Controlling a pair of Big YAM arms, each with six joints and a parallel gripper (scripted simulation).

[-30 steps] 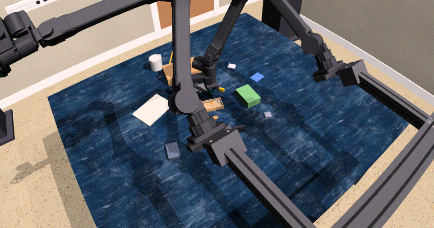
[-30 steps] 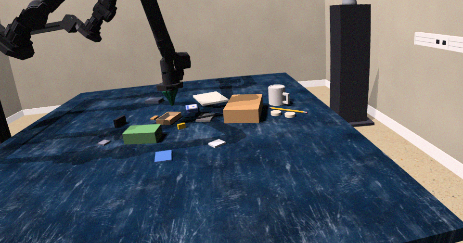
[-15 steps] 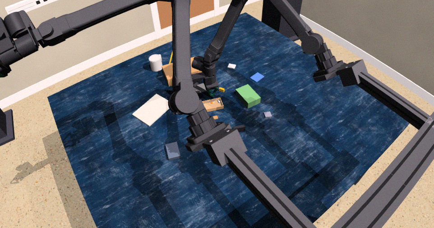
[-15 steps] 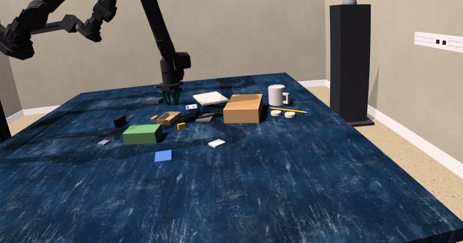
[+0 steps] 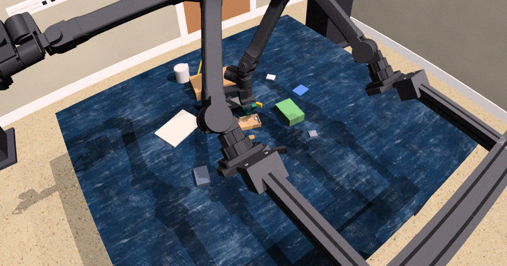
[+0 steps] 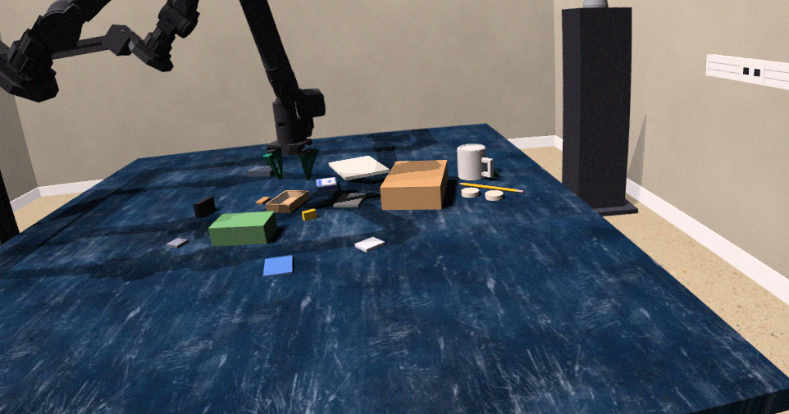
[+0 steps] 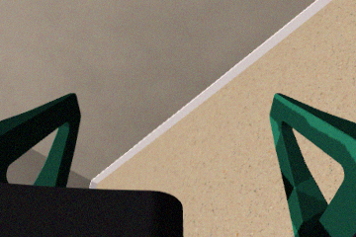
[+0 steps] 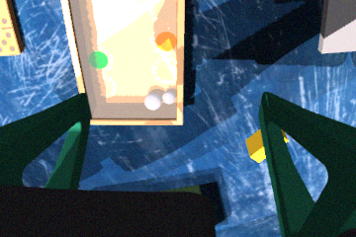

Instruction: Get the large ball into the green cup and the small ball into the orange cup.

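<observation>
My right hand is 3 cm past the covered wooden puzzle, 1 cm to the right of it and 7 cm above it. From my right hand the other things lie so: yellow block (5 cm ahead, 10 cm to the right, 7 cm below); black block (26 cm behind, 1 cm to the right, 6 cm below); green block (9 cm behind, 19 cm to the right, 6 cm below).
</observation>
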